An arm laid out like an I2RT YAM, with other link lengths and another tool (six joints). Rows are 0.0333 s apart.
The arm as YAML. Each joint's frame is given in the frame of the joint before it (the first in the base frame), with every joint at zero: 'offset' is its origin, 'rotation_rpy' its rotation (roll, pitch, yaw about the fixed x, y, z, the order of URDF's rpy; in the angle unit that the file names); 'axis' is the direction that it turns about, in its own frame. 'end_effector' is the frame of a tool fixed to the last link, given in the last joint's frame.
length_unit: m
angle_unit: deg
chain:
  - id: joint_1
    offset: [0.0, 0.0, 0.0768]
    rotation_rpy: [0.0, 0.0, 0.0]
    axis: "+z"
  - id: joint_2
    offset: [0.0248, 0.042, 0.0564]
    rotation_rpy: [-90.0, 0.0, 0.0]
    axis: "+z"
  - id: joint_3
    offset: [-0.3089, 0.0, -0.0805]
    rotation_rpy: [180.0, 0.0, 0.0]
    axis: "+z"
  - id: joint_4
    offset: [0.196, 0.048, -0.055]
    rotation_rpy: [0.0, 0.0, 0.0]
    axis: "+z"
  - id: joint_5
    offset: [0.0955, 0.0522, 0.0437]
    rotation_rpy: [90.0, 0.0, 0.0]
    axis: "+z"
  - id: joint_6
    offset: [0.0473, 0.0, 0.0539]
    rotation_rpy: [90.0, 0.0, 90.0]
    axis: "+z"
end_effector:
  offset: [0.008, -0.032, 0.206]
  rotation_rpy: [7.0, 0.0, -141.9]
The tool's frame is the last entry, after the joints.
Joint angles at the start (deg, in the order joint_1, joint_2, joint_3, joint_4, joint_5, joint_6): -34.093 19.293 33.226 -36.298 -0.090 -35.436
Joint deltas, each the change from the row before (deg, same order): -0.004 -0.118 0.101 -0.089 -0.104 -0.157; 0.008 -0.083 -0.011 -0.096 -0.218 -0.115; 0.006 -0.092 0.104 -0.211 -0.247 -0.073; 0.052 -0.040 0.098 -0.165 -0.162 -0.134; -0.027 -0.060 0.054 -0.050 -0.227 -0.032; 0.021 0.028 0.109 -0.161 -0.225 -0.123; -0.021 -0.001 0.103 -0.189 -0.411 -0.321; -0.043 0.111 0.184 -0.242 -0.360 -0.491; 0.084 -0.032 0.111 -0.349 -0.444 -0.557; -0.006 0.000 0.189 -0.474 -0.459 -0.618; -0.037 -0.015 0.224 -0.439 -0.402 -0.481
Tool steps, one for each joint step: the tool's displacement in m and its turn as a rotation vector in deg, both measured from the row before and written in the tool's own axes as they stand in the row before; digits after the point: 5 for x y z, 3 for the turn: 0.00056 0.00051 -0.00071 -0.125 0.086 -0.168; 0.00104 -0.00052 -0.00014 0.034 0.208 -0.144; 0.00115 -0.00027 -0.00052 0.025 0.241 -0.105; 0.00101 -0.00018 -0.00035 0.035 0.189 -0.178; 0.00092 0.00023 -0.00041 -0.056 0.200 -0.048; 0.00115 -0.00025 -0.00021 0.089 0.224 -0.158; 0.00189 -0.00047 -0.00029 0.097 0.348 -0.356; 0.00166 -0.00046 -0.00019 0.177 0.256 -0.504; 0.00259 -0.00132 -0.00021 0.216 0.443 -0.640; 0.00233 -0.00154 -0.00032 0.287 0.375 -0.653; 0.00190 -0.00097 -0.00056 0.198 0.310 -0.497
